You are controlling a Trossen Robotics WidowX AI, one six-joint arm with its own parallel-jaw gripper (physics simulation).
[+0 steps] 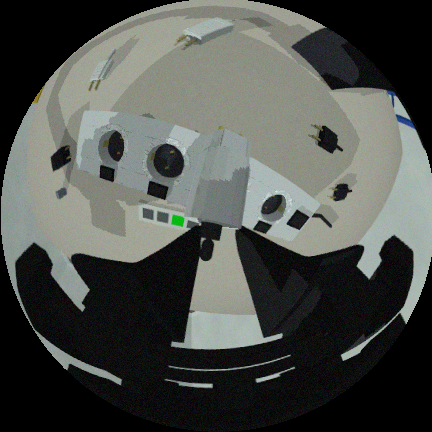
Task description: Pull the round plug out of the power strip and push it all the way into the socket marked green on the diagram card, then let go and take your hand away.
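Places are measured from the arm's base along level axes (x left, y down, z back), in centimetres.
Pixels of known places: gripper, fingertip midpoint: [217, 230].
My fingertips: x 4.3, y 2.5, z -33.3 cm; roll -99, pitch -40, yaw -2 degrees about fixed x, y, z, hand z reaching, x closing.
Note:
Ahead of a thing's pixels: the offset from my fingertips to its top centre. "pt": to the spot under its first point.
My gripper [217, 230] is shut on the round plug @[dx -2.3, dy -2.3, dz +3.3 cm] [221, 187], a large grey-white body with a black rear end and cord stub between the fingertips. A bit of gold shows at its far end. The plug is in front of the white power strip @[pt dx -8.8, dy +4.6, dz -2.2 cm] [135, 172] and hides part of it right of the middle. Two round sockets [115, 145] [168, 160] show left of the plug, and another socket @[pt dx +7.1, dy +6.3, dz +4.4 cm] [274, 204] shows right of it. The diagram card @[pt dx -6.7, dy +9.4, dz -10.3 cm] [142, 212] lies at the strip's near side; its third square from the left [178, 220] is green, and its right end is partly hidden.
Two white two-pin plugs [209, 31] [102, 69] lie beyond the strip. A black plug @[dx -28.1, dy +7.4, dz -10.6 cm] [61, 158] and a small grey block @[dx -27.0, dy +7.1, dz -18.8 cm] [61, 193] lie at the left. Two black plugs @[dx +7.1, dy +8.2, dz +18.6 cm] [328, 139] @[dx +19.5, dy +8.2, dz +16.8 cm] [341, 192] lie at the right. A large dark object [332, 57] is at the upper right.

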